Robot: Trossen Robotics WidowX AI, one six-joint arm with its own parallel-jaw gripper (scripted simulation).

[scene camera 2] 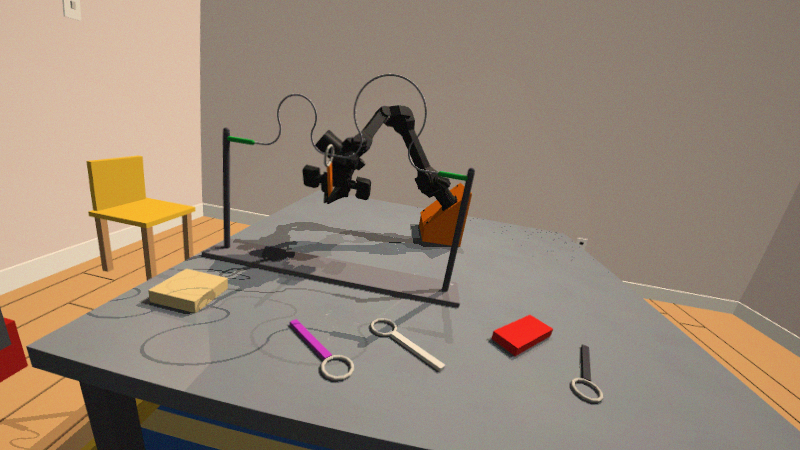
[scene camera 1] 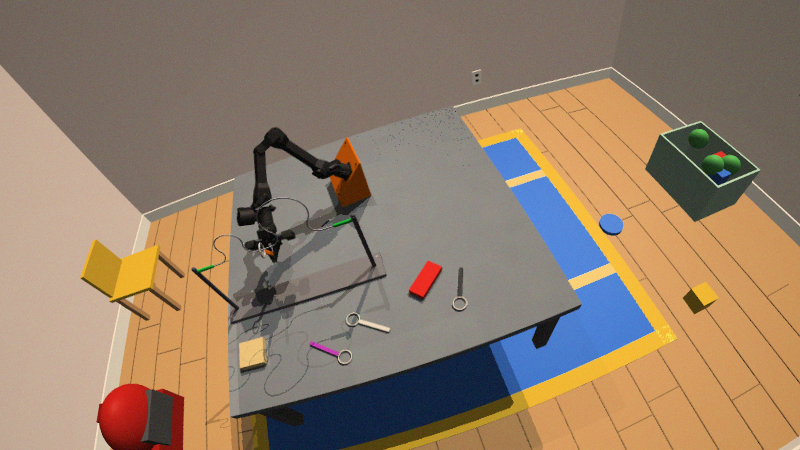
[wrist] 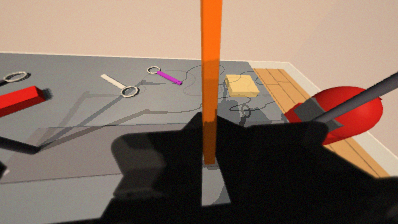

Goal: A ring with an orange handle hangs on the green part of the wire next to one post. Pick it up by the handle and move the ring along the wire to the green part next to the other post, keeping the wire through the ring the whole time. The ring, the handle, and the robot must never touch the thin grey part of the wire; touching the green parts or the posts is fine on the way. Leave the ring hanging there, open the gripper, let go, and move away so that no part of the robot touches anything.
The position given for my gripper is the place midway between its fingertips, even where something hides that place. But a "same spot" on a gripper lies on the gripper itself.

Labels:
My gripper shows in scene camera 2, in scene camera 1 and in the wrist view (203, 116). The same spot on my gripper: (scene camera 1: 252, 245) is (scene camera 2: 314, 169).

